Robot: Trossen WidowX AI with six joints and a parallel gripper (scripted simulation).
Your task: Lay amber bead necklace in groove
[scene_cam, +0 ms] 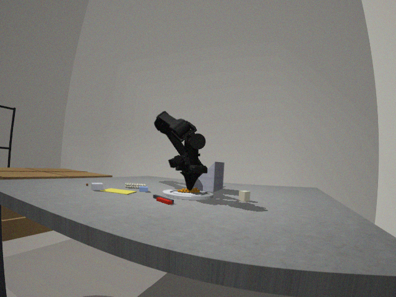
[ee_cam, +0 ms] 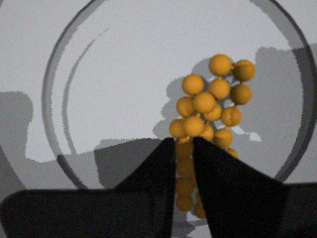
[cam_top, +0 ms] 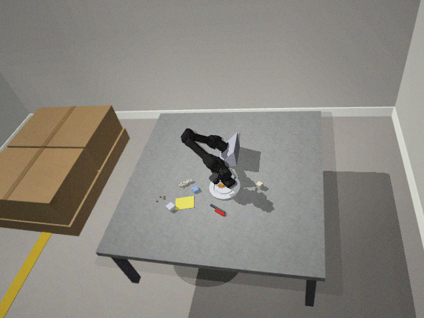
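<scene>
Now: the round bead board 1 cm below my gripper tip. Round my gripper tip: blue cube (19 cm to the right, 5 cm ahead, 1 cm below); then cream cube (22 cm to the left, 2 cm behind); then red-handled tool (19 cm ahead, 2 cm below).
</scene>
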